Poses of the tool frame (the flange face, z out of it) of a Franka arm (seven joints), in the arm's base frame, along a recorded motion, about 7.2 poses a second.
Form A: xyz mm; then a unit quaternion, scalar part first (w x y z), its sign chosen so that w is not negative.
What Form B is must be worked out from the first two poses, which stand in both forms.
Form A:
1: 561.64, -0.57, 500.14, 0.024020, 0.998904, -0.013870, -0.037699
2: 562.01, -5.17, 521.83, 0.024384, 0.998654, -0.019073, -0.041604
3: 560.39, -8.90, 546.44, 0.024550, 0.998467, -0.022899, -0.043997
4: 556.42, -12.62, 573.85, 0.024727, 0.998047, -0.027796, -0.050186
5: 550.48, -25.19, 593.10, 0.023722, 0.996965, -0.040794, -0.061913
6: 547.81, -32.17, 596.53, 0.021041, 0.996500, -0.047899, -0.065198
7: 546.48, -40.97, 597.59, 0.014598, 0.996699, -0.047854, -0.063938
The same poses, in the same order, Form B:
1:
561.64, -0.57, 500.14
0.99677, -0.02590, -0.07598
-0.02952, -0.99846, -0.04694
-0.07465, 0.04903, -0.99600

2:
562.01, -5.17, 521.83
0.99581, -0.03607, -0.08403
-0.04012, -0.99808, -0.04712
-0.08217, 0.05029, -0.99535

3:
560.39, -8.90, 546.44
0.99508, -0.04357, -0.08898
-0.04789, -0.99775, -0.04701
-0.08673, 0.05104, -0.99492

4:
556.42, -12.62, 573.85
0.99342, -0.05300, -0.10155
-0.05797, -0.99723, -0.04657
-0.09880, 0.05215, -0.99374

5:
550.48, -25.19, 593.10
0.98901, -0.07840, -0.12539
-0.08428, -0.99555, -0.04225
-0.12151, 0.05235, -0.99121

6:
547.81, -32.17, 596.53
0.98691, -0.09272, -0.13196
-0.09821, -0.99453, -0.03569
-0.12792, 0.04818, -0.99061

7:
546.48, -40.97, 597.59
0.98724, -0.09353, -0.12885
-0.09726, -0.99499, -0.02298
-0.12606, 0.03522, -0.99140

